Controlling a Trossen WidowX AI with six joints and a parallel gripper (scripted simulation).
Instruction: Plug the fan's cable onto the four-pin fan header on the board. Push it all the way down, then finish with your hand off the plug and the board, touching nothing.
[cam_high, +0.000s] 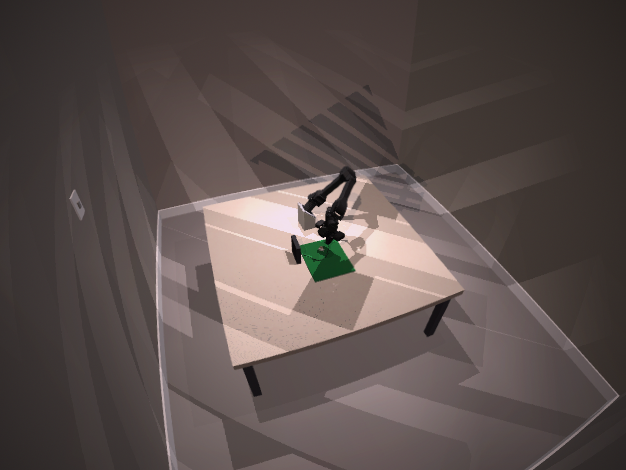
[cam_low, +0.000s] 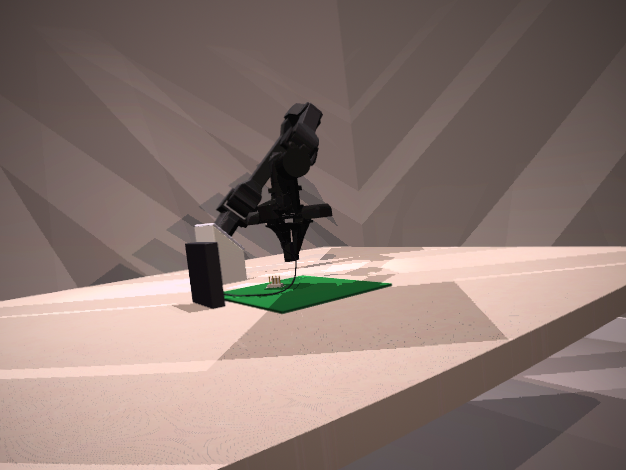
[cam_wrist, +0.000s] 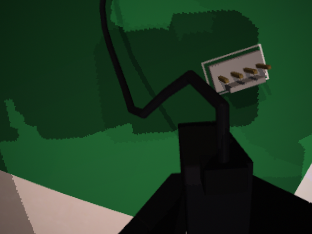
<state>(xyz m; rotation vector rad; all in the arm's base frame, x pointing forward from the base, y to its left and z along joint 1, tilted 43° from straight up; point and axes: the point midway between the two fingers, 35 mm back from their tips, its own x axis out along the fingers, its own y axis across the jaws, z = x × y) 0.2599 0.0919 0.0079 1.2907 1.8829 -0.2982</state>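
Now: gripper tip 10 mm past the fan header, 50 mm to the left of it and 70 mm above it. Also, from my gripper tip: black fan: 20 mm ahead, 190 mm to the right, 10 mm below; then green board: 70 mm ahead, 40 mm to the right, 80 mm below; then black fan plug: 10 mm above.
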